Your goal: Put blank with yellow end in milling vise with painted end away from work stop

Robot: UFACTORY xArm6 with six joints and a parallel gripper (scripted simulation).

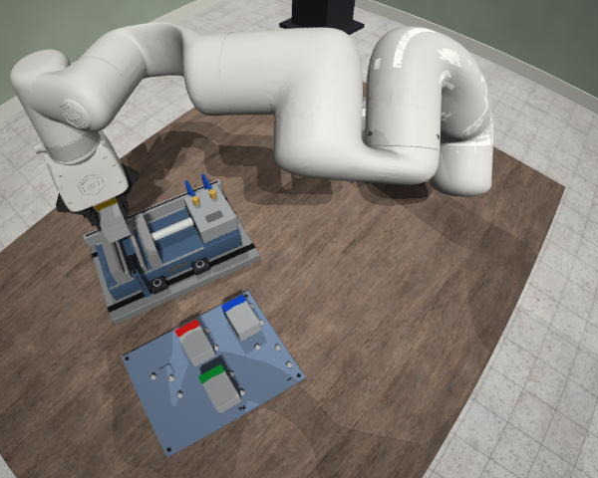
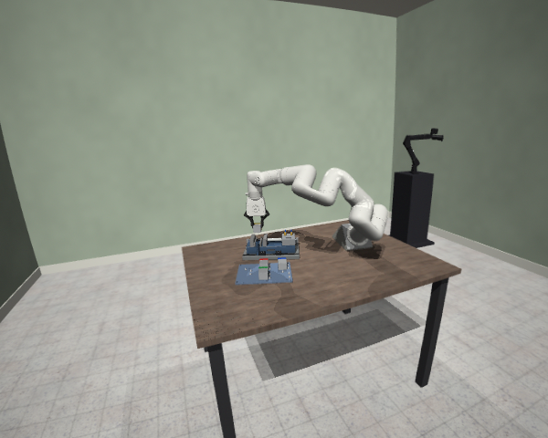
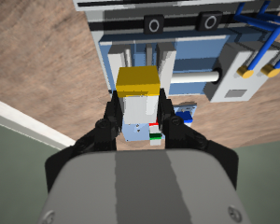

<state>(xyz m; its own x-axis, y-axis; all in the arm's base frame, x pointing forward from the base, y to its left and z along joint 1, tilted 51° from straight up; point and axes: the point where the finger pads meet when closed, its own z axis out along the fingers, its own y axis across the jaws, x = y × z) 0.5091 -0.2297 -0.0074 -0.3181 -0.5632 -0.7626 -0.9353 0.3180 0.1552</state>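
My hand is 20 mm short of the black work stop, 60 mm to the right of it and 80 mm above it. Also, from my hand: screw rod 80 mm behind, 40 mm to the left, 90 mm below; then vise 60 mm behind, 40 mm to the left, 130 mm below; then yellow-ended blank 20 mm below.
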